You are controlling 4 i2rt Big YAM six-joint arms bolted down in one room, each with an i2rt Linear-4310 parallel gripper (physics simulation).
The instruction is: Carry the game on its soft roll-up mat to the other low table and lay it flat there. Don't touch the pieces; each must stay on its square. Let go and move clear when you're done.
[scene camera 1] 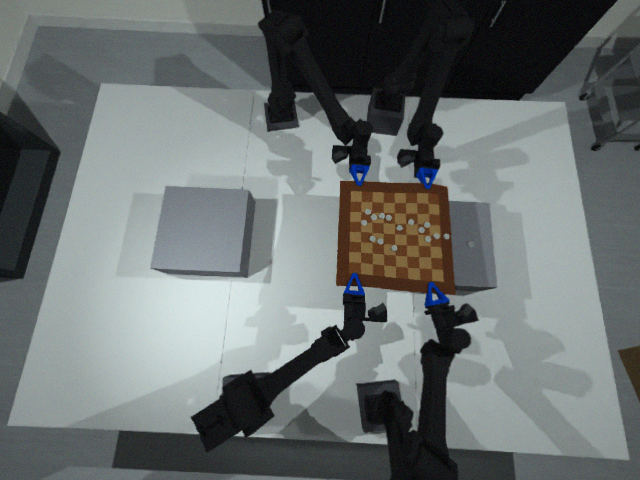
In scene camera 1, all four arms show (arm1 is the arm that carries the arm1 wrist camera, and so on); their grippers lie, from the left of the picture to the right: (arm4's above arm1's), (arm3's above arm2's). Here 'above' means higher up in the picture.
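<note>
The checkered mat [396, 288] hangs between four grippers, its right part over the right low table [476, 268]. Several small white pieces [399, 227] are scattered over its squares. One piece [446, 236] is at the mat's right border, and one white piece [470, 243] is off the mat, over the right table. Arm4's gripper [359, 181] and arm3's gripper [427, 184] are shut on the upper edge, left and right. Arm1's gripper [354, 277] and arm2's gripper [432, 287] are shut on the lower edge, left and right. Their fingertips are small in view.
The left low table [201, 229], a grey block, stands left of the mat on the large white table top [129, 335]. A dark cabinet [330, 41] stands behind the upper arms. A dark bin [31, 196] is at the far left, a wheeled cart at the upper right.
</note>
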